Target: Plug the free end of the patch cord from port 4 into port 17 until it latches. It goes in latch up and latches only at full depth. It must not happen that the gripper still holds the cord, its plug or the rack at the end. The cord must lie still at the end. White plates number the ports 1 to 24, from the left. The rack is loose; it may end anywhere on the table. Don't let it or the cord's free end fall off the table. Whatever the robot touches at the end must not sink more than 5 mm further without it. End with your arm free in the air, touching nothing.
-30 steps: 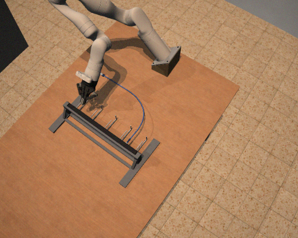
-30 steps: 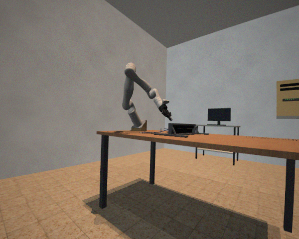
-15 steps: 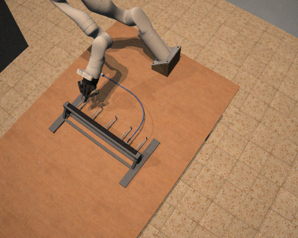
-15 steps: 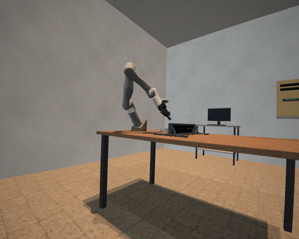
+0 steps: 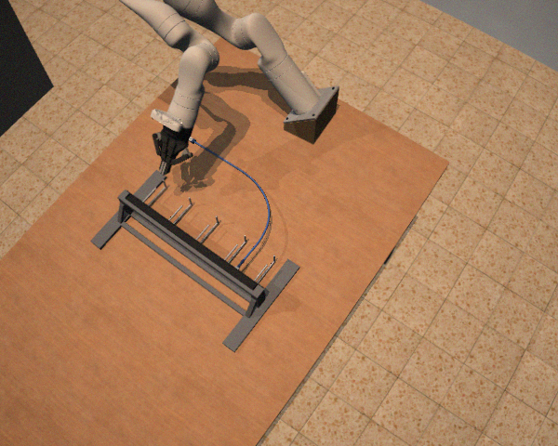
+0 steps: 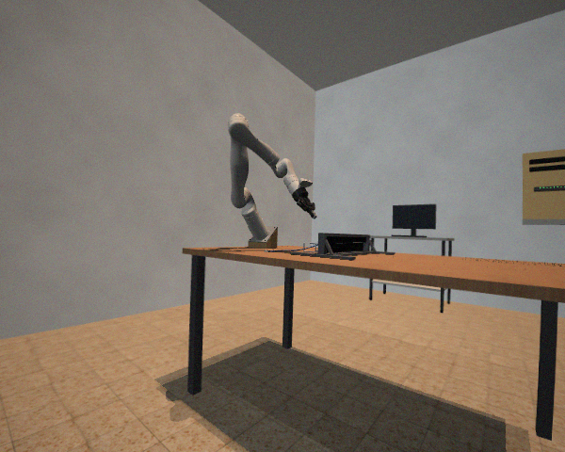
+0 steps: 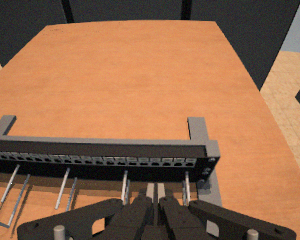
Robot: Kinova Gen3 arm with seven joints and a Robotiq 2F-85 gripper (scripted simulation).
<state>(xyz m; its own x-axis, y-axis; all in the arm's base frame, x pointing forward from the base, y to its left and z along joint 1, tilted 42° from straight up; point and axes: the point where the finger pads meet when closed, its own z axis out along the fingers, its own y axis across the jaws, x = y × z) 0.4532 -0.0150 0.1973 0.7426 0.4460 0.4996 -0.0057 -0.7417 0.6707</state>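
Now: the plug 190 mm behind my hand, 110 mm to the right of it and 180 mm below it.
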